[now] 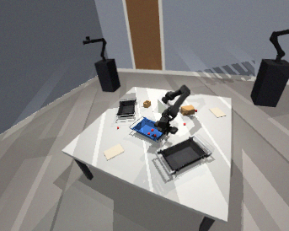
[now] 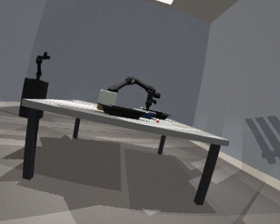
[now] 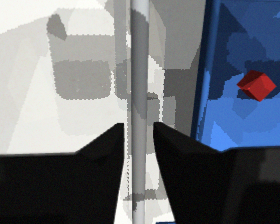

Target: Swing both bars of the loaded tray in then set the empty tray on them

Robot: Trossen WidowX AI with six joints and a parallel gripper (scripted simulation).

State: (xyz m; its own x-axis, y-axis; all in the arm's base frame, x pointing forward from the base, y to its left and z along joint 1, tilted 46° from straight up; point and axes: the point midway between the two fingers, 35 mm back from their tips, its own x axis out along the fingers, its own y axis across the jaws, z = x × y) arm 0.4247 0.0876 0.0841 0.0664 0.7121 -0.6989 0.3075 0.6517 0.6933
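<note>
My gripper tip is 520 mm to the left of the dark tray, 330 mm past it and 10 mm above it. From my gripper tip the other things lie so: brown box: 420 mm behind, 120 mm to the left, 30 mm below.
</note>
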